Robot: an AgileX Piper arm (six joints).
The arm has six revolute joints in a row. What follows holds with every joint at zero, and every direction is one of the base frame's.
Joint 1 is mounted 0.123 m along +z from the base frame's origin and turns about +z.
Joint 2 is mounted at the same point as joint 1 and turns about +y.
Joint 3 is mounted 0.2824 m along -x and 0.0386 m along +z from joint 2 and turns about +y.
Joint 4 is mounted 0.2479 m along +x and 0.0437 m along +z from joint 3 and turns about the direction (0.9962, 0, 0.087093).
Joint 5 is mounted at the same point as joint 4 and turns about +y.
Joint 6 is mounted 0.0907 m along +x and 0.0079 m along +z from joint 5 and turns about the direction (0.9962, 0, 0.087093).
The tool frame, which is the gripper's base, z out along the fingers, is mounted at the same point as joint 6; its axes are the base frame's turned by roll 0, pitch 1.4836 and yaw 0 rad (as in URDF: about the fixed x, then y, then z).
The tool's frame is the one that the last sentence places.
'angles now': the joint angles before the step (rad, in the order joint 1, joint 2, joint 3, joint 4, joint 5, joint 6). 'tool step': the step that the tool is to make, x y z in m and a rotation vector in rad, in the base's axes. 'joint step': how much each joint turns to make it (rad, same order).
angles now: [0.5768, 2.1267, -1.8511, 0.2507, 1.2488, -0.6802]
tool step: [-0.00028, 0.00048, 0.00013, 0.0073, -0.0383, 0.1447]
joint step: [0.0000, 0.0000, 0.0000, 0.0064, 0.0001, -0.1517]
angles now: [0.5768, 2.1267, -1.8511, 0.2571, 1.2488, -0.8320]
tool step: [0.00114, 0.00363, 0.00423, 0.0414, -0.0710, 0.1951]
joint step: [0.0001, 0.0000, -0.0127, 0.0302, -0.0156, -0.2143]
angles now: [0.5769, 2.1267, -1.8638, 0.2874, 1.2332, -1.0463]
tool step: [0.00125, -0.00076, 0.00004, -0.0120, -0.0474, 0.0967]
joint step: [0.0007, 0.0000, -0.0015, -0.0189, -0.0062, -0.0993]
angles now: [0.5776, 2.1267, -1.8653, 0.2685, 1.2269, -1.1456]
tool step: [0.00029, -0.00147, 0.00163, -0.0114, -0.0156, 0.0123]
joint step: [0.0000, -0.0044, 0.0000, -0.0166, 0.0000, -0.0100]
